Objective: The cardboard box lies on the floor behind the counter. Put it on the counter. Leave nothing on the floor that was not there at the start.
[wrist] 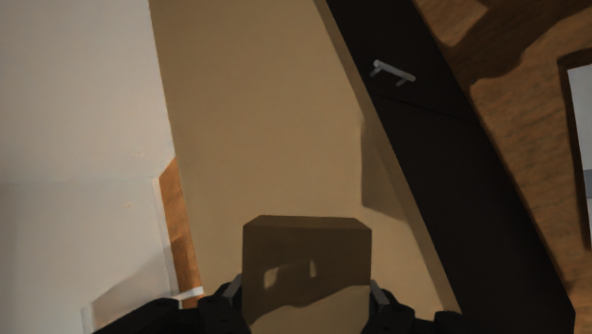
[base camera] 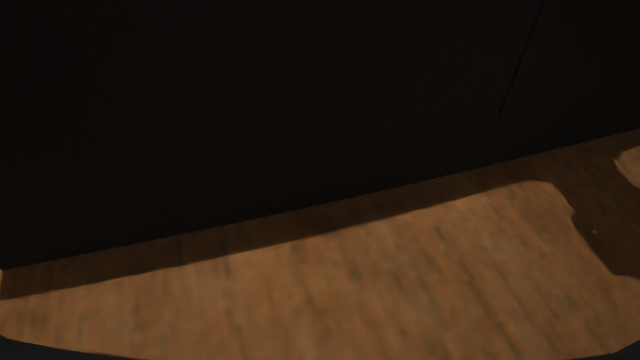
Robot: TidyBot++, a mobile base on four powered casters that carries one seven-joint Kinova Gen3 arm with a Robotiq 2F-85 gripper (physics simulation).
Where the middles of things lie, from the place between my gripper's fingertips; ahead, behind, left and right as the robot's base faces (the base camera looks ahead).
Right now the cardboard box (wrist: 293, 267) is right at my hand.
